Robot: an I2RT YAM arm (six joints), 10 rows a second.
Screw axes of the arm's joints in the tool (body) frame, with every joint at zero. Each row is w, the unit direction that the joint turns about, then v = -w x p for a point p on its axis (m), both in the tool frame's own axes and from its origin. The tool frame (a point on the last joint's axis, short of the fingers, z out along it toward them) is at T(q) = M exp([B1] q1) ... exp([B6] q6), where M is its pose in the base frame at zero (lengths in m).
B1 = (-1, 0, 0, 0, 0.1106, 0)
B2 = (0, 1, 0, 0.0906, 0, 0.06)
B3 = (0, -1, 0, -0.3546, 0, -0.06)
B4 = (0, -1, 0, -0.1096, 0, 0)
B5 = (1, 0, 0, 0, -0.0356, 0)
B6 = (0, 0, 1, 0, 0, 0)
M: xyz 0.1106 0 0.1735 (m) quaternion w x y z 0.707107 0 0.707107 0
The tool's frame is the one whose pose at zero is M.
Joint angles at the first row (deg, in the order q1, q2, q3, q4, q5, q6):
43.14 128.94 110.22 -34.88 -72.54 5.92
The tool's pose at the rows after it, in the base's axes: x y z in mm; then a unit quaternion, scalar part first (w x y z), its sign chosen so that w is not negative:
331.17 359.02 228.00 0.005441 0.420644 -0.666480 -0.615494
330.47 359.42 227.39 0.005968 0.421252 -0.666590 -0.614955
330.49 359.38 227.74 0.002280 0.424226 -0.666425 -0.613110
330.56 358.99 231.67 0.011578 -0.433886 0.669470 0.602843
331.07 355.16 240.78 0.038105 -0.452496 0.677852 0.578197
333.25 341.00 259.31 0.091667 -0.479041 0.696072 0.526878
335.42 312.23 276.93 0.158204 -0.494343 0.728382 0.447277
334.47 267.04 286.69 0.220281 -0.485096 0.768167 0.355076
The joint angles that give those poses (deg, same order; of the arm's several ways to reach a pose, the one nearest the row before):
43.32 128.94 110.04 -34.83 -72.51 5.83
43.42 128.94 109.94 -34.86 -72.44 5.72
43.42 128.94 110.08 -35.15 -72.14 5.09
43.42 128.85 111.16 -37.04 -70.47 2.83
43.14 128.40 113.27 -41.60 -66.87 -1.99
41.96 125.91 114.40 -46.36 -59.64 -8.36
39.57 120.36 110.60 -47.64 -49.26 -13.48
35.65 111.94 101.11 -45.26 -38.35 -16.79

